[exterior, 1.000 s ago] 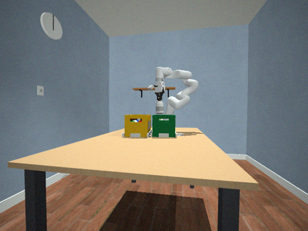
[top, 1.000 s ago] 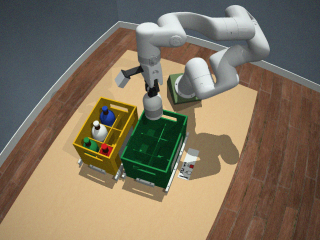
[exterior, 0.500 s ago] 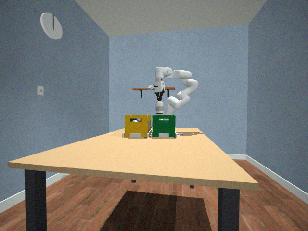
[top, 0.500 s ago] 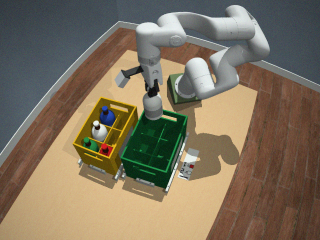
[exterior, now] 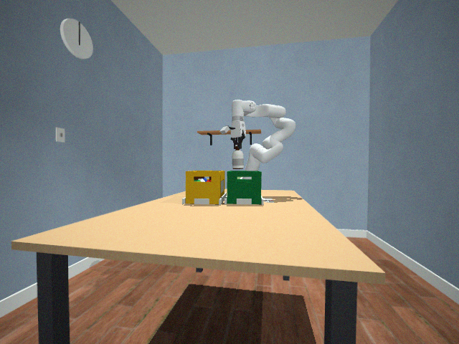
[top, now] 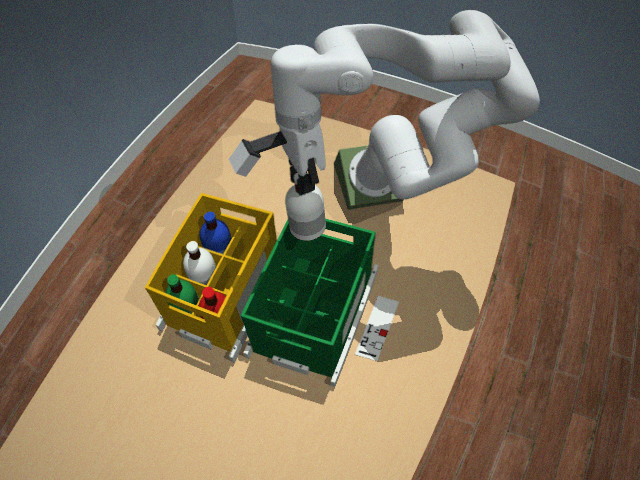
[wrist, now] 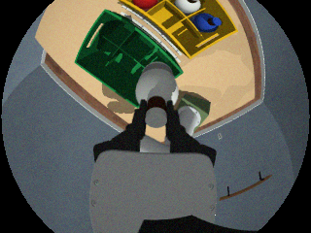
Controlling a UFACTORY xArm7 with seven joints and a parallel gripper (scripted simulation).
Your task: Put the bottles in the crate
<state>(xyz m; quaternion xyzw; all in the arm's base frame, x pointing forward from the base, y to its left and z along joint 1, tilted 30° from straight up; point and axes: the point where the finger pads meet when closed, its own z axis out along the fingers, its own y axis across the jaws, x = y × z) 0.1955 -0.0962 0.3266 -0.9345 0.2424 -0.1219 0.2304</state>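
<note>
The green crate is 25 cm below my hand, 7 cm to the left of it and 7 cm ahead of it. Round my hand: red-labelled bottle (25 cm below, 23 cm ahead, 6 cm to the right); blue bottle (25 cm below, 20 cm to the right, 10 cm ahead); yellow crate (25 cm below, 16 cm ahead, 13 cm to the right).
</note>
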